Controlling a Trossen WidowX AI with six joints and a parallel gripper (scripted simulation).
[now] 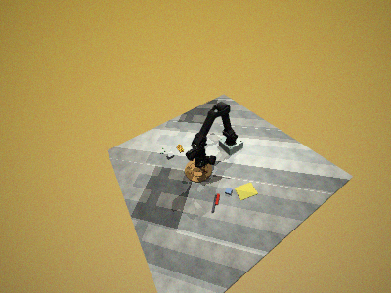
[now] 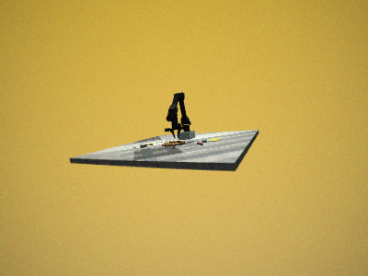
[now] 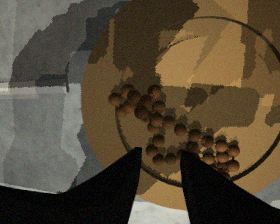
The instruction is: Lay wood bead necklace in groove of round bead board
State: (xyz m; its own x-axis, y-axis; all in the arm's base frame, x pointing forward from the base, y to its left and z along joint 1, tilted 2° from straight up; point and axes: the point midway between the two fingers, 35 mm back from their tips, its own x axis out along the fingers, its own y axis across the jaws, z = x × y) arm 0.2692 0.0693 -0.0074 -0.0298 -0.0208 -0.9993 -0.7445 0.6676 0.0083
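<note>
My gripper tip is 4 cm short of the round bead board, 3 cm above it and 1 cm to the left of it. From my gripper tip the other things lie so: thin grey stick (12 cm to the left, 9 cm behind, 4 cm below); then red-handled tool (26 cm to the left, 4 cm below, 4 cm ahead); then small blue block (24 cm to the left, 7 cm behind, 3 cm below).
</note>
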